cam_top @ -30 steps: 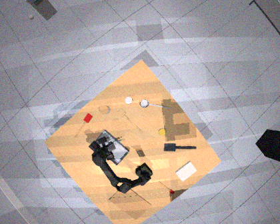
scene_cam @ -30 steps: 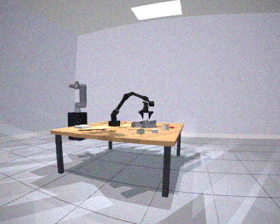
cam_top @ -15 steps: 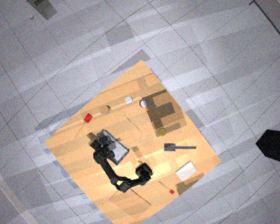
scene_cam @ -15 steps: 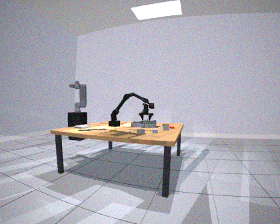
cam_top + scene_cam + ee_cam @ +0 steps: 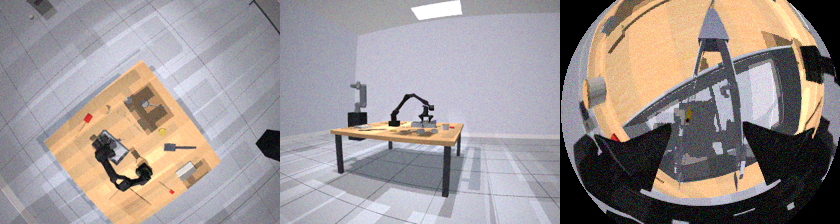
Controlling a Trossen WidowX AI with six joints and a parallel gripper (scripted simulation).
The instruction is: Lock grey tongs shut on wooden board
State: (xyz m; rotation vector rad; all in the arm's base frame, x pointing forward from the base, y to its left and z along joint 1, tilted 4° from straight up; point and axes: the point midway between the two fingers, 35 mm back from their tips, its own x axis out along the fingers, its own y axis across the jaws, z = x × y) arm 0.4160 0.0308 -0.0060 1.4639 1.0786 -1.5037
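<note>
The grey roasting tin lies 3 cm behind my gripper tip, 3 cm to the left of it and 2 cm below it. From my gripper tip the other things lie so: white disc 17 cm ahead, 40 cm to the right, 3 cm below; yellow disc 26 cm behind, 41 cm to the right, 4 cm below; red-headed spatula 31 cm ahead, 7 cm to the left, 4 cm below.
</note>
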